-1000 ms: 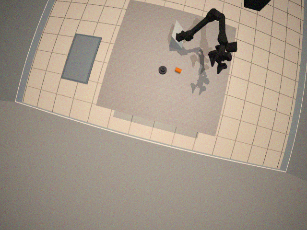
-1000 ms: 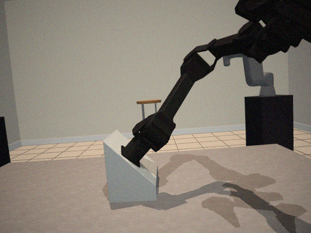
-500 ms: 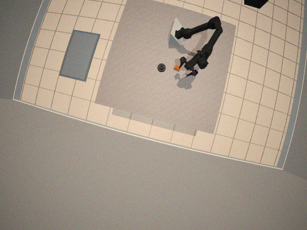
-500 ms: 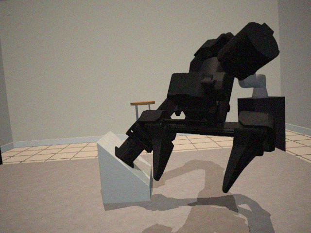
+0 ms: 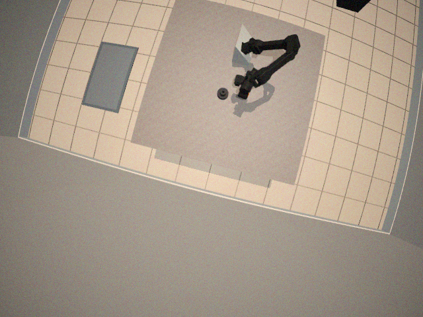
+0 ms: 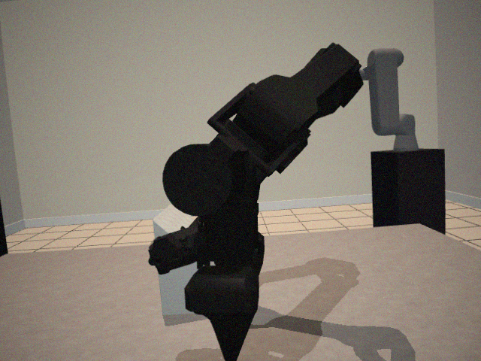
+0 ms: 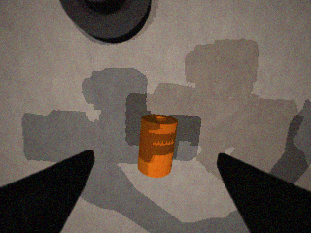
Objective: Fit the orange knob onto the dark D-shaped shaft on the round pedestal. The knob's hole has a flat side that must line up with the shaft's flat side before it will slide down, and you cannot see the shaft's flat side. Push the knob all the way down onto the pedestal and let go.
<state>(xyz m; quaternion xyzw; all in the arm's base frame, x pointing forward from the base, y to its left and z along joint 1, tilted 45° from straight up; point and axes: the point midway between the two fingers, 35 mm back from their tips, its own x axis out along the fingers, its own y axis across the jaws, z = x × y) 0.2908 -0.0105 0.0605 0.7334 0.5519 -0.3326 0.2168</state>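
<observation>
Right now the orange knob is 60 mm below my gripper tip and 20 mm to the left of it. Also, from my gripper tip: dark round pedestal: 140 mm to the right, 50 mm below, 20 mm ahead.
</observation>
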